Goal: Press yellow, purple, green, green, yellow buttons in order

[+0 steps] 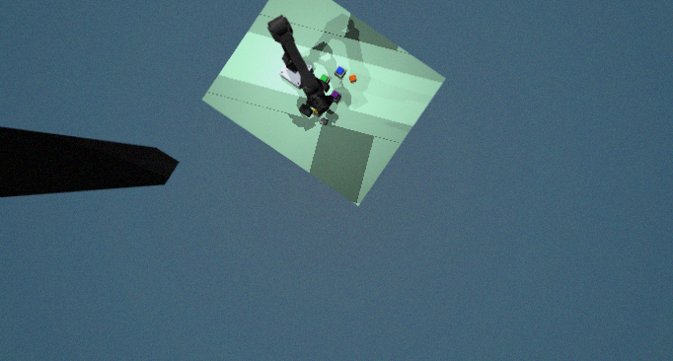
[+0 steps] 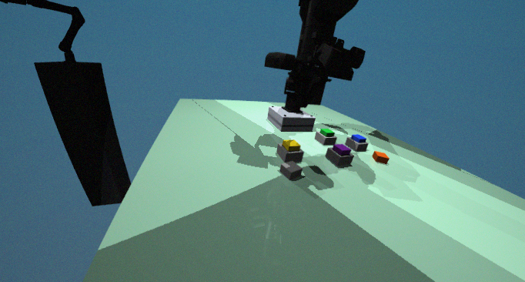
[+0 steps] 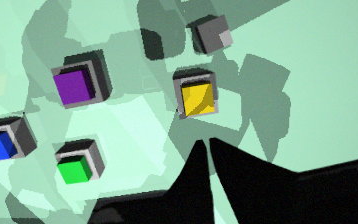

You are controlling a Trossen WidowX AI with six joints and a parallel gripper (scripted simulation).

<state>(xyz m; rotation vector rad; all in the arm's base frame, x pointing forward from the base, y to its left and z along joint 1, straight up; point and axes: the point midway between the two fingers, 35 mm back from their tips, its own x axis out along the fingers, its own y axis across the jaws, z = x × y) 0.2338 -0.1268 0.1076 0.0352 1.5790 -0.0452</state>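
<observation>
Now: the yellow button 9 cm below my gripper tip and 1 cm to the right of it. Round my gripper tip: purple button: 12 cm to the left, 9 cm below, 4 cm ahead; then grey block: 12 cm below, 7 cm ahead, 4 cm to the right; then green button: 16 cm to the left, 9 cm below, 6 cm behind.
</observation>
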